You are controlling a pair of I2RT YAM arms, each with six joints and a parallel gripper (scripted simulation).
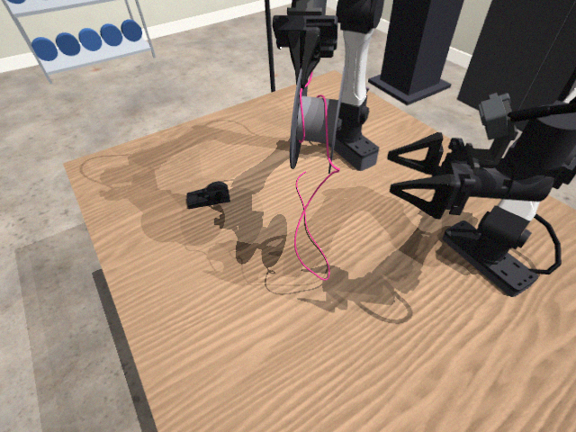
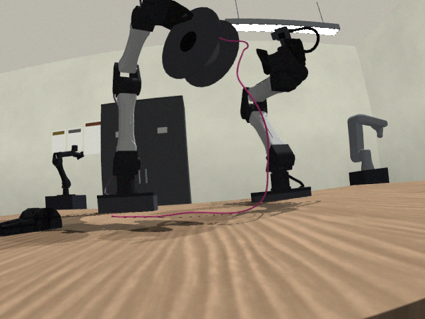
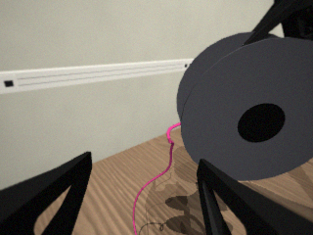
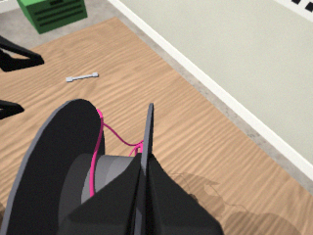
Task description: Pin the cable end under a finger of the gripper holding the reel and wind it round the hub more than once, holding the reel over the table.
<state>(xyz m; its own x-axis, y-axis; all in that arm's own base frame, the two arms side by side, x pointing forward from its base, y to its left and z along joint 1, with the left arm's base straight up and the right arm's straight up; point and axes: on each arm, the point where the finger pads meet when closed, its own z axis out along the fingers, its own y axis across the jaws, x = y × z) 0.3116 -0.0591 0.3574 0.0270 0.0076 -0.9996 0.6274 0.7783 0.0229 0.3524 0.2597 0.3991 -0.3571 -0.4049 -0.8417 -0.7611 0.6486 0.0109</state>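
My right hand is 3 cm past the dark grey reel, 1 cm to the right of it and 7 cm above it. From my right hand the other things lie so: small grey tool (10 cm ahead, 51 cm to the left, 45 cm below); small black device (12 cm ahead, 31 cm to the right, 43 cm below).
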